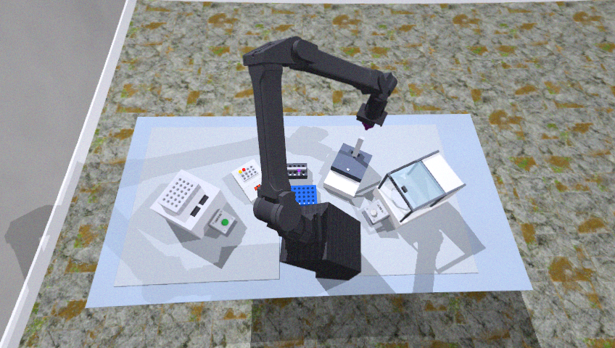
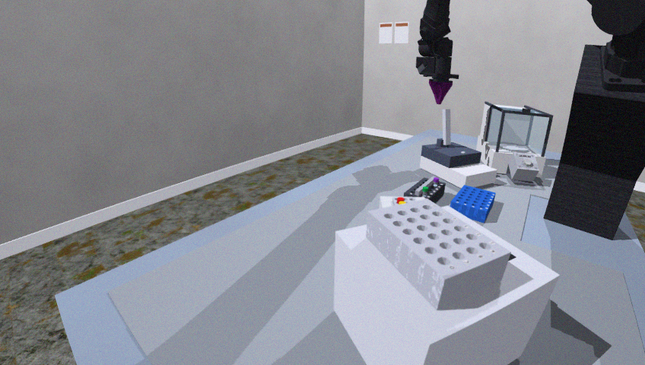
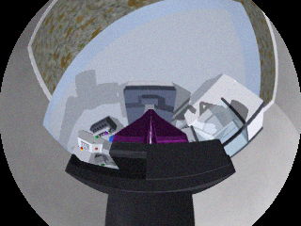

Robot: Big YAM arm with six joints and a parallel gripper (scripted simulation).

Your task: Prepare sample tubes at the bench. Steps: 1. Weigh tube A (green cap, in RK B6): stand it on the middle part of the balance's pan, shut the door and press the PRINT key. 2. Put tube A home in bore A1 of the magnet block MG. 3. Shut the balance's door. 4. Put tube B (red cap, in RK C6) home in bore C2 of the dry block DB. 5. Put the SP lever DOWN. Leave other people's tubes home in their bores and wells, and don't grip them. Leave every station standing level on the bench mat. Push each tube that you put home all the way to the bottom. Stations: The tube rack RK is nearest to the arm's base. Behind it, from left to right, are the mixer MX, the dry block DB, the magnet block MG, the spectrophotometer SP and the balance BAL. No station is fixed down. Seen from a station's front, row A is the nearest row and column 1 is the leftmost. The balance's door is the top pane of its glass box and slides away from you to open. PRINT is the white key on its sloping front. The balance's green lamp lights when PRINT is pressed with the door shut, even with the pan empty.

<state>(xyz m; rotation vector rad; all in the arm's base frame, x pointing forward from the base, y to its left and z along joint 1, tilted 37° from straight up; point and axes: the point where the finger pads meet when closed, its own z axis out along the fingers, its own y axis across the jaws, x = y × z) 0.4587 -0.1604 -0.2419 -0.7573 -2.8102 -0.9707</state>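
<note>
My hand is 40 mm past the SP lever, 30 mm to the right of it and 70 mm above it. From my hand the other things lie so: balance door: 260 mm behind, 130 mm to the right, 10 mm below; then white print key: 300 mm behind, 20 mm to the right, 150 mm below; then round pan: 240 mm behind, 150 mm to the right, 140 mm below.
</note>
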